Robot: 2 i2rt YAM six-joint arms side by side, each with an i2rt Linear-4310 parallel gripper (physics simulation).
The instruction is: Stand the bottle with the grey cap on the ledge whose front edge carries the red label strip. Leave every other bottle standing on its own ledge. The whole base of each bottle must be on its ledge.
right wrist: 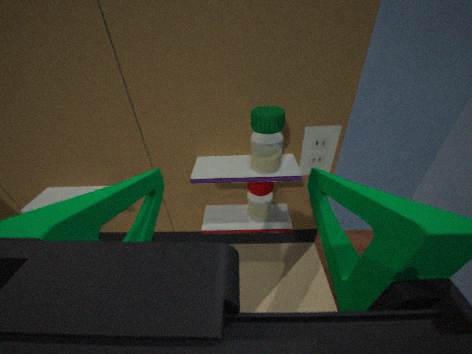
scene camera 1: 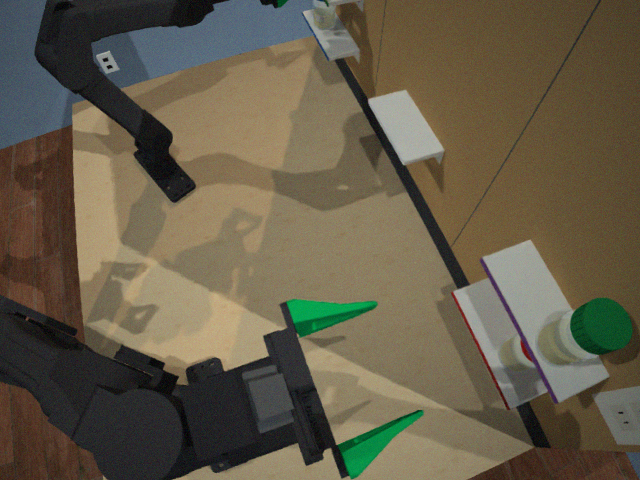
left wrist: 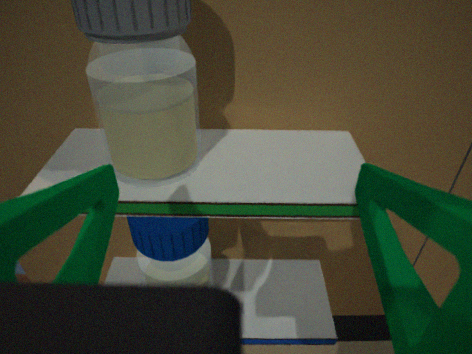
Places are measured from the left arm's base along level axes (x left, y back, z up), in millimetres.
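Pixels of known places: left gripper, fingertip midpoint: [left wrist: 236,178]; right gripper, fingertip midpoint: [right wrist: 235,176] [scene camera 1: 398,356]; left arm's base, link origin: [scene camera 1: 164,170].
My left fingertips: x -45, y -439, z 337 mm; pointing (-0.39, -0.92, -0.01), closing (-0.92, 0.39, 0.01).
Observation:
Ahead of a thing's pixels: the offset from my left fingertips to its middle. "pt": to the spot under its first point. Level surfaces: height alone.
The grey-capped bottle @[dz +15, dx +19, dy -82 mm] [left wrist: 147,120] stands upright on the green-strip ledge @[dz -43, dx -10, dy -72 mm] [left wrist: 280,165], left of its middle. A blue-capped bottle @[dz -125, dx +17, dy -79 mm] [left wrist: 170,242] [scene camera 1: 324,16] stands on the blue-strip ledge @[dz -183, dx -10, dy -72 mm] [left wrist: 295,290] [scene camera 1: 338,46] below. My left gripper [left wrist: 236,178] is open in front of the green-strip ledge, the bottle nearer its left finger. The red-strip ledge @[dz -183, dx -745, dy +244 mm] [scene camera 1: 475,310] [right wrist: 222,218] holds a red-capped bottle @[dz -125, dx -776, dy +251 mm] [scene camera 1: 512,353] [right wrist: 260,202]. Above it, the purple-strip ledge @[dz -43, dx -745, dy +244 mm] [scene camera 1: 522,289] [right wrist: 220,167] holds a green-capped bottle @[dz +15, dx -777, dy +266 mm] [scene camera 1: 584,330] [right wrist: 267,142]. My right gripper [scene camera 1: 397,359] [right wrist: 235,176] is open and empty, away from these ledges.
A white ledge @[dz -113, dx -377, dy +86 mm] [scene camera 1: 405,126] [right wrist: 65,196] is mounted between the two stacked pairs. A wooden table top @[dz -337 mm] [scene camera 1: 330,248] lies below, with a black strip [scene camera 1: 429,211] along the tan wall. A wall socket @[pt dz -26, dx -902, dy +269 mm] [right wrist: 320,147] is right of the purple-strip ledge. The purple-strip ledge overhangs part of the red-strip ledge in scene camera 1.

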